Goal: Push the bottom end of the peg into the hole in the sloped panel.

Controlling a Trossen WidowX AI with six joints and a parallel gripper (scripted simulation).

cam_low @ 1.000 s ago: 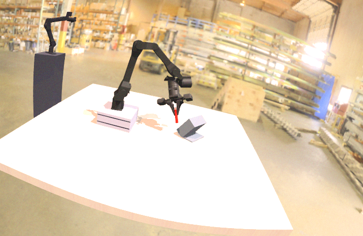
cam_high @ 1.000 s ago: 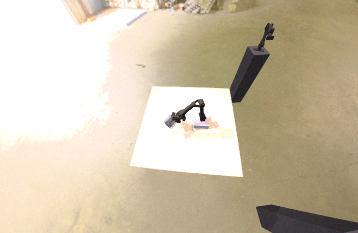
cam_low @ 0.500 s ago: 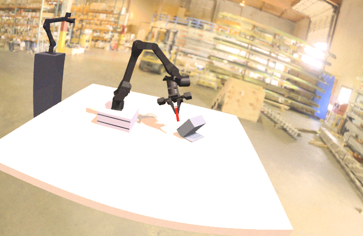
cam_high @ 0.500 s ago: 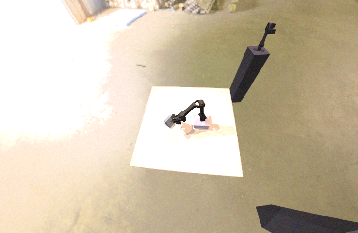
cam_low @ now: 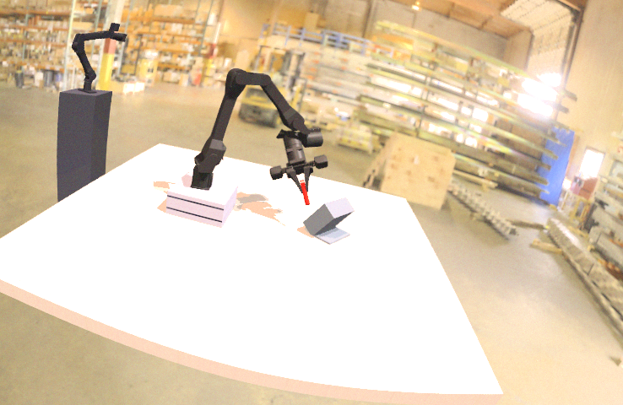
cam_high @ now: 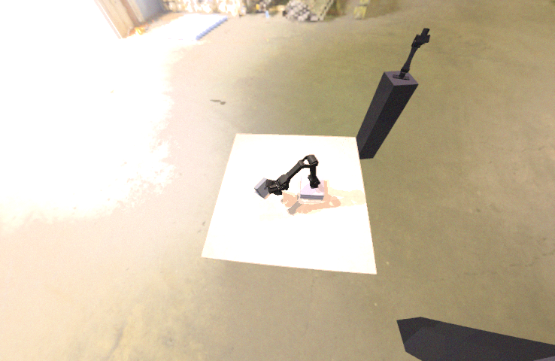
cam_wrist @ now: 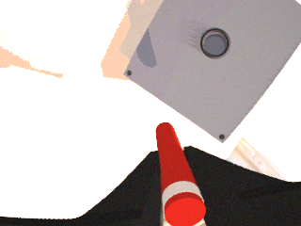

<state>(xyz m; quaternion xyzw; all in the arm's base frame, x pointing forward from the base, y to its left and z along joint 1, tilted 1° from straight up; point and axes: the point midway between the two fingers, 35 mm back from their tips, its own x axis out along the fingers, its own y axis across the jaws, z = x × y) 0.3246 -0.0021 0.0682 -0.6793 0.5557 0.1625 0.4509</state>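
Right now the sloped grey panel is 100 mm ahead of my gripper tip and 70 mm below it. Also, from my gripper tip: round red peg (10 mm behind, 10 mm to the left, 10 mm above).
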